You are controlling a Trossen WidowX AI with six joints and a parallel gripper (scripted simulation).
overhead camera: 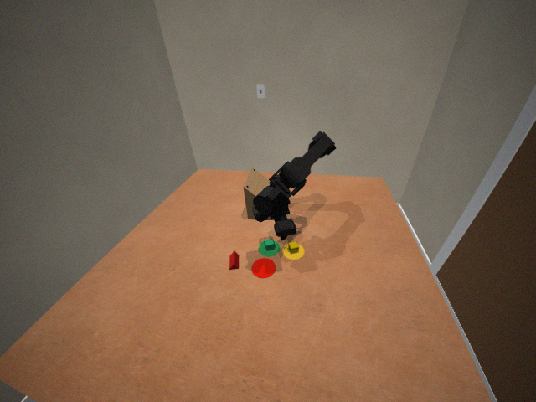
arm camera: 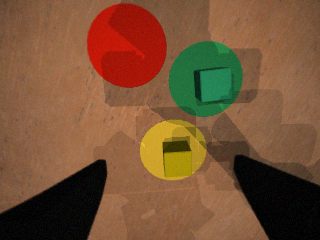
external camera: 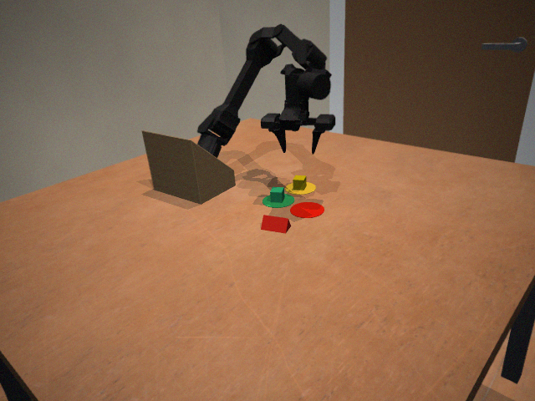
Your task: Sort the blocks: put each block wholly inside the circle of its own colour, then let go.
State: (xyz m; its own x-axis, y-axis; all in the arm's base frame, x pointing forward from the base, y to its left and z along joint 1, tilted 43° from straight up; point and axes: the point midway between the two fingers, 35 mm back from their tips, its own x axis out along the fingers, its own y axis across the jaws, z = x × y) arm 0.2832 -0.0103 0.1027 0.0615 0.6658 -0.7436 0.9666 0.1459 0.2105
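The red block lies 180 mm to the right of my hand, 150 mm below it and 30 mm ahead of it. Also, from my hand: yellow cube 150 mm below, 50 mm to the left, 30 mm behind; yellow circle 160 mm below, 50 mm to the left, 30 mm behind; green block 150 mm below, 50 mm to the right, 50 mm behind.
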